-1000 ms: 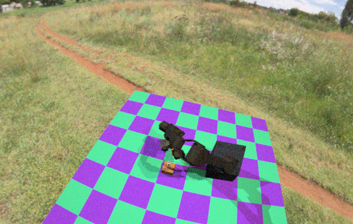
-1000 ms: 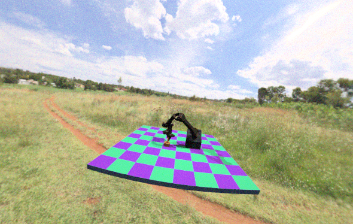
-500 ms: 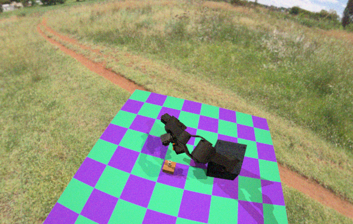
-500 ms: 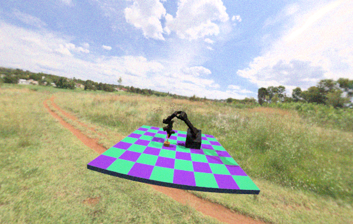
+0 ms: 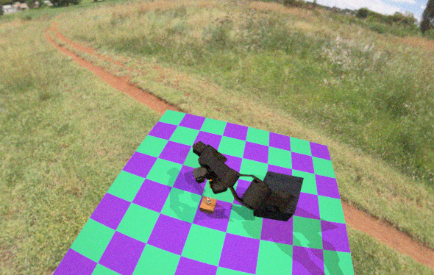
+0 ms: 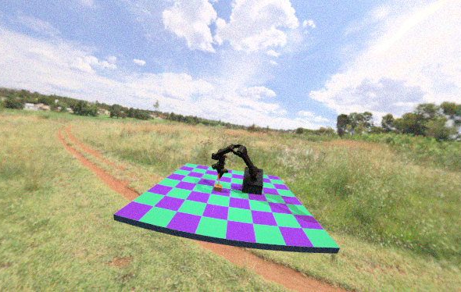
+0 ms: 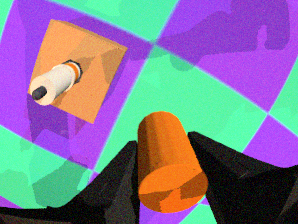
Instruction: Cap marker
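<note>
Right now the marker is 70 mm to the left of my gripper tip and 20 mm below it. The rest, counted from my gripper tip: orange cap: 10 mm above; holder block: 70 mm to the left, 80 mm below.
</note>
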